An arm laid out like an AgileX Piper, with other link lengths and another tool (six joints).
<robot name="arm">
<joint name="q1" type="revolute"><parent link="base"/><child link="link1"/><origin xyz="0 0 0.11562"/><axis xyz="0 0 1"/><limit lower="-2.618" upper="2.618"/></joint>
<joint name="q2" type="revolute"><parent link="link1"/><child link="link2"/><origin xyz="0 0 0"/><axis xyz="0 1 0"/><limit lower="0" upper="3.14"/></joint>
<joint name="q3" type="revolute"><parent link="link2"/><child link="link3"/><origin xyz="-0.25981 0 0.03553"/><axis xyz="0 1 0"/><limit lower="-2.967" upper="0"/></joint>
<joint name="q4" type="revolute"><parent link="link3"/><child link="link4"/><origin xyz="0.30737 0 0.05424"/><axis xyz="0.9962 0 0.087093"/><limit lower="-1.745" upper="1.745"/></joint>
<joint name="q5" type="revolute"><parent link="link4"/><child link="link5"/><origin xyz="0 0 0"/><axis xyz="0 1 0"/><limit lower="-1.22" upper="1.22"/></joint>
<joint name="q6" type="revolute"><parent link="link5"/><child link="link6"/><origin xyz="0.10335 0 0.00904"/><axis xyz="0.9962 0 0.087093"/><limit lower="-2.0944" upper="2.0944"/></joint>
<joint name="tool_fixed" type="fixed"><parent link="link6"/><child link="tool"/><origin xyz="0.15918 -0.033 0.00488" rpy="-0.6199 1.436 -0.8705"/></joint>
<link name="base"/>
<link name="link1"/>
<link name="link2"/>
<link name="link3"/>
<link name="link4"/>
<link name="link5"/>
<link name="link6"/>
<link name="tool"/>
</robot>
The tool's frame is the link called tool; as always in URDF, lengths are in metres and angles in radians.
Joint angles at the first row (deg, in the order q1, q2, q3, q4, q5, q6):
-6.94, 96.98, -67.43, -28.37, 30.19, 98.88
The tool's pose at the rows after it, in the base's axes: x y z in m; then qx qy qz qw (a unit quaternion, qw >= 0):
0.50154, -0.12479, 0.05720, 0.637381, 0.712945, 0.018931, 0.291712
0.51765, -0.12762, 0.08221, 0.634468, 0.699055, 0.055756, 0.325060
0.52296, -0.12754, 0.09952, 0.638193, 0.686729, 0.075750, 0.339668
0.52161, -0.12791, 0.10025, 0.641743, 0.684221, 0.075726, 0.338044
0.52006, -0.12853, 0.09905, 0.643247, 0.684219, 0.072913, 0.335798
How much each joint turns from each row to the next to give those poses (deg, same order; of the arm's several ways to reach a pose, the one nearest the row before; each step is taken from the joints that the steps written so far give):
-1.32, -0.28, 0.00, 0.46, -5.81, 0.49
-1.02, -1.55, 0.00, -0.13, -4.57, 0.92
-0.24, -1.41, -0.06, -0.18, -1.34, 1.53
0.00, -0.21, 0.00, 0.00, 0.43, 0.44
0.00, 0.00, 0.00, 0.00, 0.45, 0.01

